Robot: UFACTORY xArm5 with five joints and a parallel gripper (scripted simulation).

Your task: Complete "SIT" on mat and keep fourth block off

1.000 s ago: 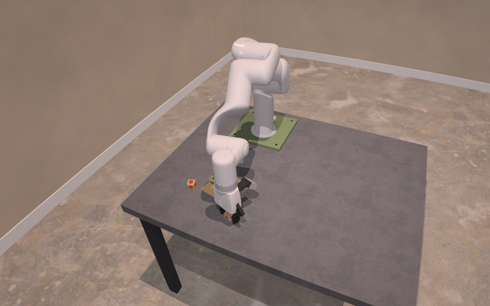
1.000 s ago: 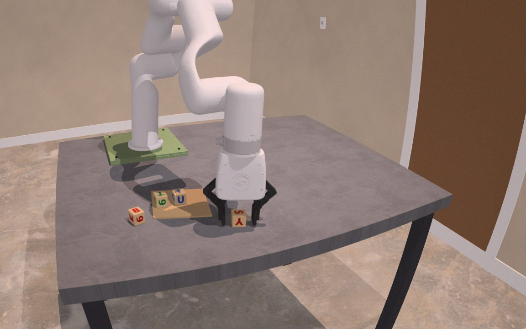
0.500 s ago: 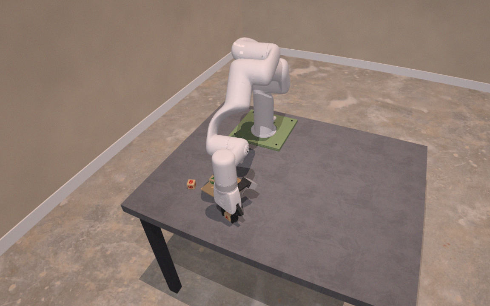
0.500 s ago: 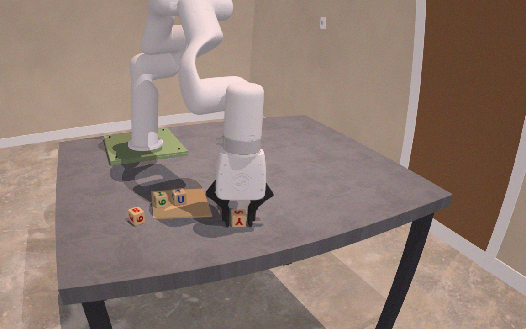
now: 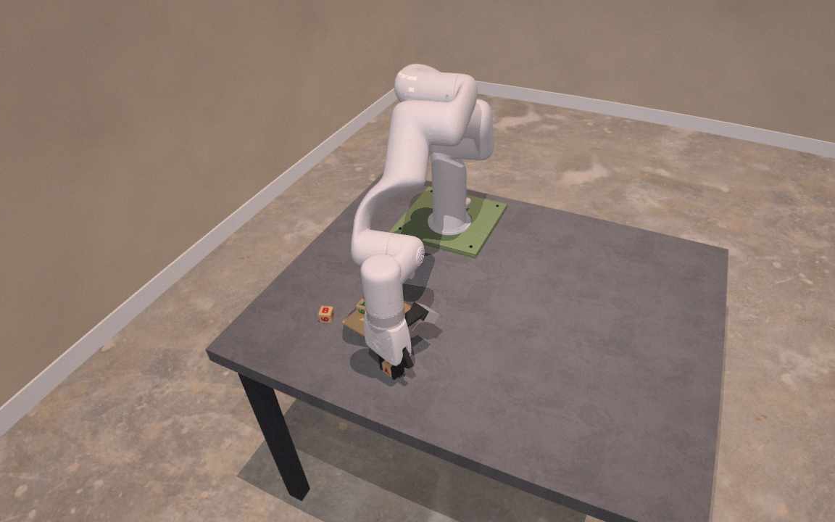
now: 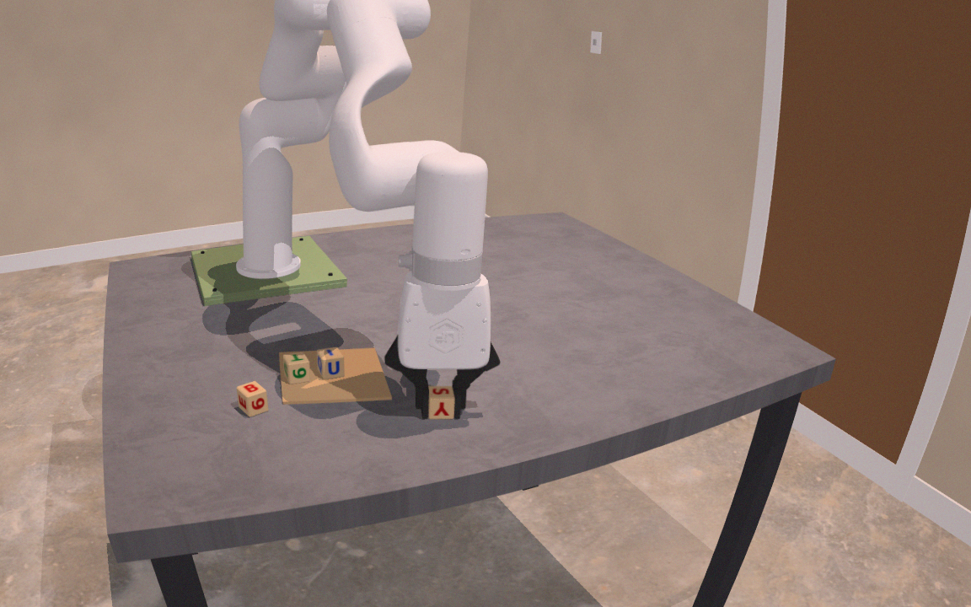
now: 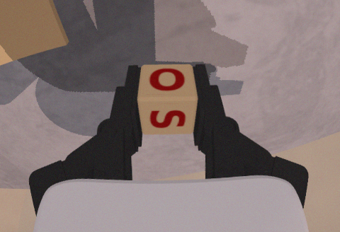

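Now: the wooden block 1 cm below my hand. Round my hand: tan mat 12 cm behind, 11 cm to the right, 2 cm below; red B block 23 cm to the right, 5 cm behind, 1 cm below.
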